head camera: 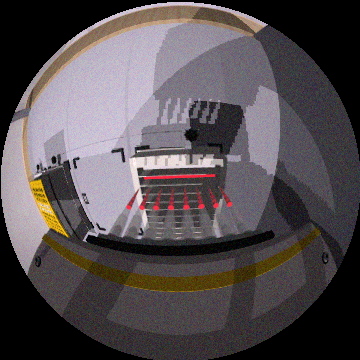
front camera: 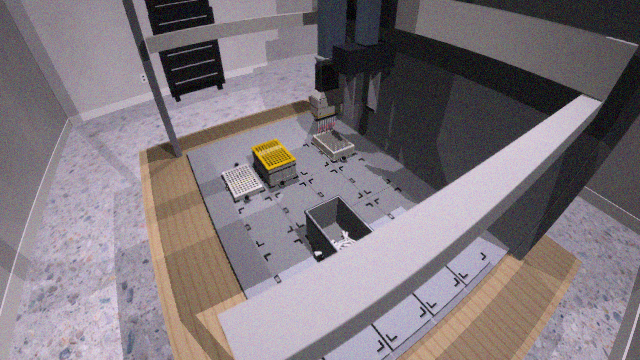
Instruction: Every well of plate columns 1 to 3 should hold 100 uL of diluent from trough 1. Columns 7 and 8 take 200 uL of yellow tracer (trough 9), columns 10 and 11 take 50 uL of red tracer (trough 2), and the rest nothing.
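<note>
The pipetting head (front camera: 322, 106) is at the back of the deck, over the pale trough reservoir (front camera: 314, 143) (head camera: 135, 175). Its eight tips (front camera: 326, 124) (head camera: 171, 206) carry red liquid at their lower ends and hang above the reservoir. In the head view a red strip of liquid (head camera: 180, 176) lies in a trough near the reservoir's far end; liquid in the other troughs cannot be made out. The white well plate (front camera: 242, 181) sits at the deck's left; its well contents are too small to tell. The parked plate gripper (front camera: 362, 100) hangs beside the head, its fingers apart, holding nothing.
A yellow tip rack (front camera: 274, 154) (head camera: 47, 210) on a grey stack stands between plate and reservoir. An open dark waste bin (front camera: 320, 231) holds discarded white tips, nearer the front. A pale beam (front camera: 400, 220) crosses the front of the deck, and a dark upright stands at right.
</note>
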